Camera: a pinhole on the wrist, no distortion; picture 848 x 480 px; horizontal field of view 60.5 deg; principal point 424.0 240.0 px. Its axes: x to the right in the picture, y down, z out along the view. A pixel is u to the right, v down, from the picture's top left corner.
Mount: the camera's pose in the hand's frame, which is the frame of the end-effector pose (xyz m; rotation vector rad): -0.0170 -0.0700 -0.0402 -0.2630 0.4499 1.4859
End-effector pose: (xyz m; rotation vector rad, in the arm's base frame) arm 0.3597 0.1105 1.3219 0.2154 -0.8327 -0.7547
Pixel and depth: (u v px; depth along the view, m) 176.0 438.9 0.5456
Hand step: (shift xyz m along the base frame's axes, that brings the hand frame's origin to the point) -0.4359 0.1378 0.3108
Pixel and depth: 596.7 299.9 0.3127
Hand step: -0.0828 0.1215 0.1998
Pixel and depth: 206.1 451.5 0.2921
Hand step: -0.2326 0.0644 0.1336
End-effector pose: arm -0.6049 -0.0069 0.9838 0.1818 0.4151 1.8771
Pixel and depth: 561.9 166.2 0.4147
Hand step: -0.0906 0.0790 0.3281
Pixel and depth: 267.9 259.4 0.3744
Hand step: 0.0807 0.0753 0.3121
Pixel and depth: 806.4 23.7 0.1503
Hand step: -0.0547 0.0375 0.0695
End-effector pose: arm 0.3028 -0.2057 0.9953 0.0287 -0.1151 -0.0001
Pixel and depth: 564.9 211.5 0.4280
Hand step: 0.0208 0.1815 0.3120
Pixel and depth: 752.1 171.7 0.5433
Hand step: 0.0697 0.3736 0.3504
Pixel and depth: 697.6 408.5 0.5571
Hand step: -0.1122 0.3609 0.3760
